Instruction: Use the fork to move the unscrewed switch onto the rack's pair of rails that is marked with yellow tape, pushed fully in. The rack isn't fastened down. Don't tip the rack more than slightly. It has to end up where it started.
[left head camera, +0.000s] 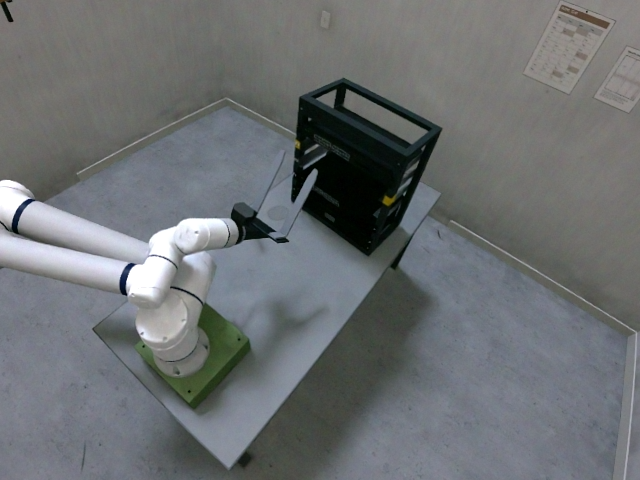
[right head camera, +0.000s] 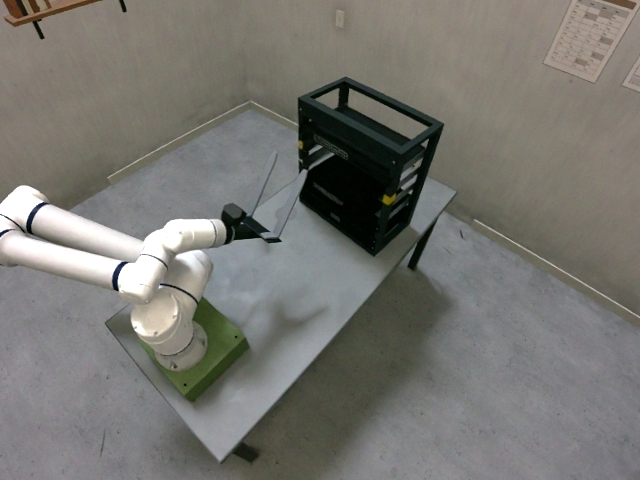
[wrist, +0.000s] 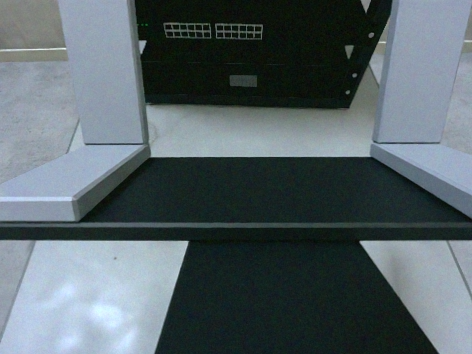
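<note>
The black rack (left head camera: 356, 128) (right head camera: 351, 125) (wrist: 361, 60) stands upright at the table's far end. Yellow tape (left head camera: 389, 199) (right head camera: 389, 198) marks its right front post, with another piece on the left post. An upper switch (left head camera: 331, 147) (right head camera: 330, 147) sits above the tape level. A lower unit with two port blocks (left head camera: 325, 196) (right head camera: 327, 193) (wrist: 213, 31) sits below it. Which one is unscrewed cannot be told. Between them is a dark gap with pale rails at its left. My fork (left head camera: 299, 162) (right head camera: 290, 162) is open and bare, raised in front of the rack's left side, tines pointing towards the rack.
The grey table (left head camera: 289, 330) (right head camera: 289, 330) carries the arm's green base block (left head camera: 227, 341) (right head camera: 224, 338) at its near end. A bottom panel with a grey label (left head camera: 329, 217) (right head camera: 334, 215) (wrist: 243, 80) is low in the rack. Walls stand behind the rack.
</note>
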